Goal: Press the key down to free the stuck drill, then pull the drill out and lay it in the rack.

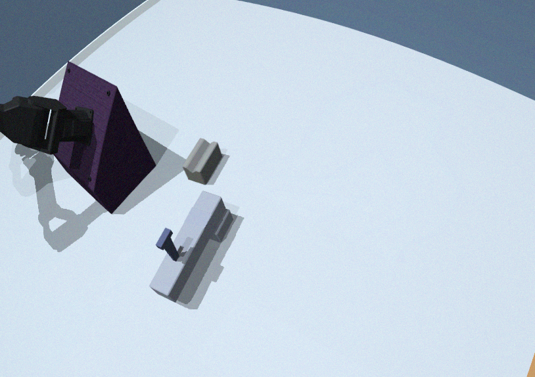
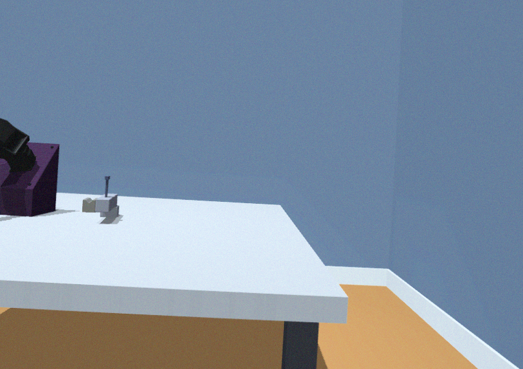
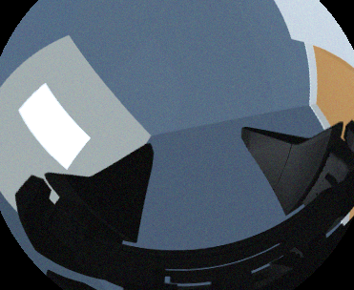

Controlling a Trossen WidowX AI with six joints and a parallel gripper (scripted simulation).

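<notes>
Now: gripper tip 68 cm short of the blue key, 29 cm above it and 19 cm to the left of it. From my gripper tip the other things lie so: grey rack 59 cm ahead, 37 cm below; drill 68 cm ahead, 34 cm below, 14 cm to the right; long housing 68 cm ahead, 34 cm below, 16 cm to the right.
</notes>
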